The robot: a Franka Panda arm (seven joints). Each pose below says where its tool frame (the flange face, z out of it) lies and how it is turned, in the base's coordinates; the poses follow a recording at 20 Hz.
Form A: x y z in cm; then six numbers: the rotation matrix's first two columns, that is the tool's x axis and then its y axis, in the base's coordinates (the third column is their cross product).
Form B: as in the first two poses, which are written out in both.
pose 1, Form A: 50.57 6.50 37.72 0.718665 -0.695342 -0.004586 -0.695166 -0.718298 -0.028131
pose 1, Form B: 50.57 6.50 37.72 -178.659 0.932 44.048
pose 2, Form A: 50.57 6.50 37.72 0.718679 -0.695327 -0.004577 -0.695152 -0.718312 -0.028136
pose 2, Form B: 50.57 6.50 37.72 -178.659 0.933 44.047
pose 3, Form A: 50.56 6.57 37.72 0.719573 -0.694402 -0.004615 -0.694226 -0.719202 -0.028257
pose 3, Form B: 50.56 6.57 37.72 -178.651 0.934 43.973
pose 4, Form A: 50.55 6.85 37.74 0.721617 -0.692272 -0.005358 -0.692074 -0.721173 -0.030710
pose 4, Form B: 50.55 6.85 37.74 -178.517 0.997 43.803
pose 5, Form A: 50.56 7.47 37.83 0.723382 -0.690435 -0.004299 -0.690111 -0.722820 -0.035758
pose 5, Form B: 50.56 7.47 37.83 -178.347 1.237 43.652
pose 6, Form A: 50.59 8.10 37.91 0.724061 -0.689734 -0.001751 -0.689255 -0.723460 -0.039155
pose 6, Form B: 50.59 8.10 37.91 -178.306 1.475 43.589
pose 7, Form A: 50.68 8.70 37.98 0.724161 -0.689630 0.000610 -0.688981 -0.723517 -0.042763
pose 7, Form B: 50.68 8.70 37.98 -178.249 1.715 43.574
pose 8, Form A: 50.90 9.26 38.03 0.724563 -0.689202 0.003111 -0.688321 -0.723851 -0.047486
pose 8, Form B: 50.90 9.26 38.03 -178.150 2.005 43.531
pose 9, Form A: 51.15 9.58 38.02 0.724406 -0.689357 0.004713 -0.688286 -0.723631 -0.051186
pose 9, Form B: 51.15 9.58 38.02 -178.060 2.218 43.535
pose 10, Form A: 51.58 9.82 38.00 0.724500 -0.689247 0.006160 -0.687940 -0.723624 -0.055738
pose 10, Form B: 51.58 9.82 38.00 -177.927 2.457 43.517
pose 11, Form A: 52.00 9.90 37.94 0.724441 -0.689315 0.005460 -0.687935 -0.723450 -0.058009
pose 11, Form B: 52.00 9.90 37.94 -177.805 2.518 43.519
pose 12, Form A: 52.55 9.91 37.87 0.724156 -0.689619 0.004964 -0.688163 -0.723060 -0.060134
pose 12, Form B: 52.55 9.91 37.87 -177.698 2.583 43.540
